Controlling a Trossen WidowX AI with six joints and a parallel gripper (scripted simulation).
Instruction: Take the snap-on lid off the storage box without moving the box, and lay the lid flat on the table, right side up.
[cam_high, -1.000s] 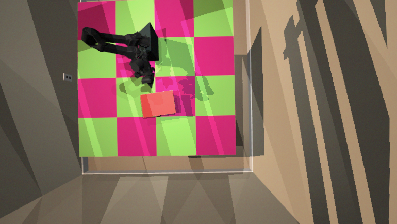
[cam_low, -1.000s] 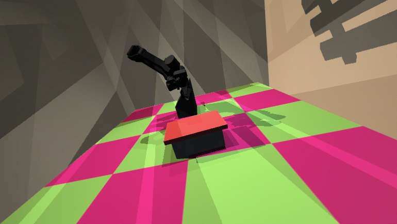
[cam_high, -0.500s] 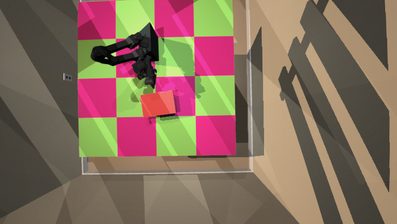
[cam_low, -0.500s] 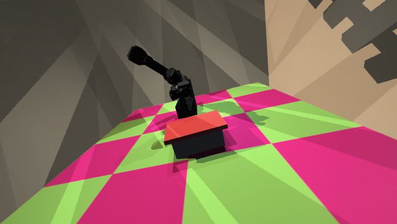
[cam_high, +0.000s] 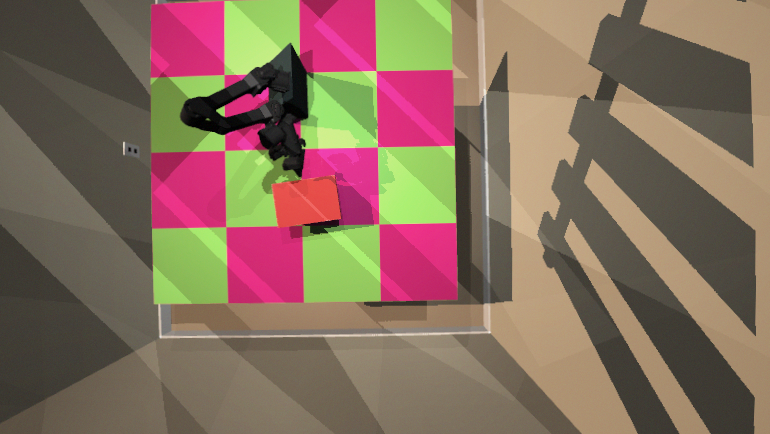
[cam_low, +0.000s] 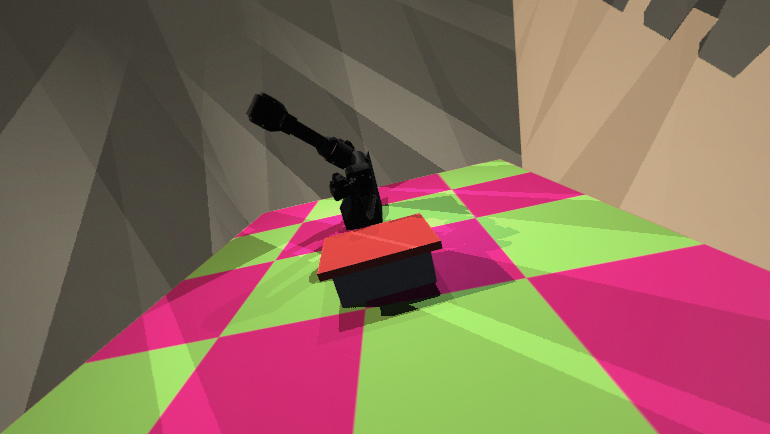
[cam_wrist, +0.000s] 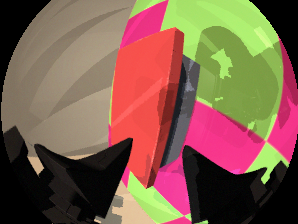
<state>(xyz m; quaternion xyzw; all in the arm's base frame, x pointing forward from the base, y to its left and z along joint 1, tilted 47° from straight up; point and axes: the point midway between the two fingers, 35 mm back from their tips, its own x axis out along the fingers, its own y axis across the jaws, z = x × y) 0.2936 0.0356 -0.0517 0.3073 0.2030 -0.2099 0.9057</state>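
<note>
My gripper tip is now 11 cm short of the red lid, 3 cm to the right of it and 3 cm above it. Also, from my gripper tip: storage box 11 cm ahead, 3 cm to the left, 7 cm below.
</note>
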